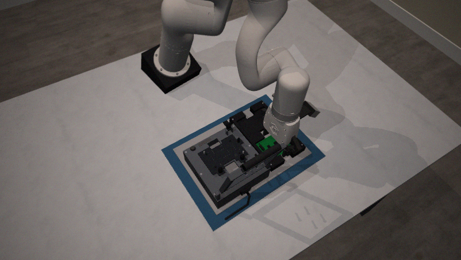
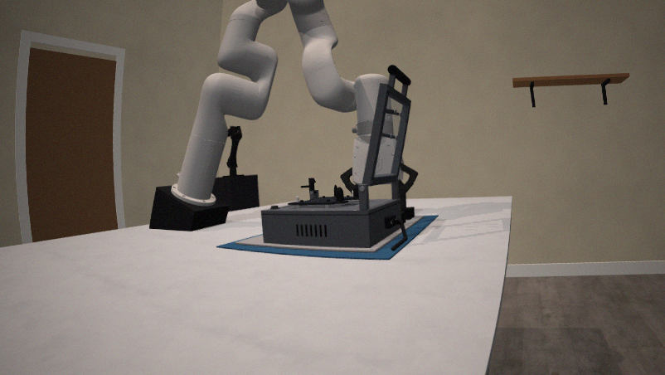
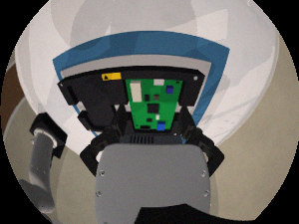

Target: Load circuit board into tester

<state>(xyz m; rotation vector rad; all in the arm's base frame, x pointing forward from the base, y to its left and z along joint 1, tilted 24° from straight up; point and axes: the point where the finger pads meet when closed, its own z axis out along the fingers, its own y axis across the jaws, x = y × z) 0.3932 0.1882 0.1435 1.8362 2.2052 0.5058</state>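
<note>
My gripper is now 10 mm above the green circuit board. Round my hand: lid: 150 mm to the right, 150 mm above, 120 mm ahead; pin plate: 170 mm to the right, 40 mm above; tester: 130 mm to the right, 80 mm above, 20 mm ahead.
</note>
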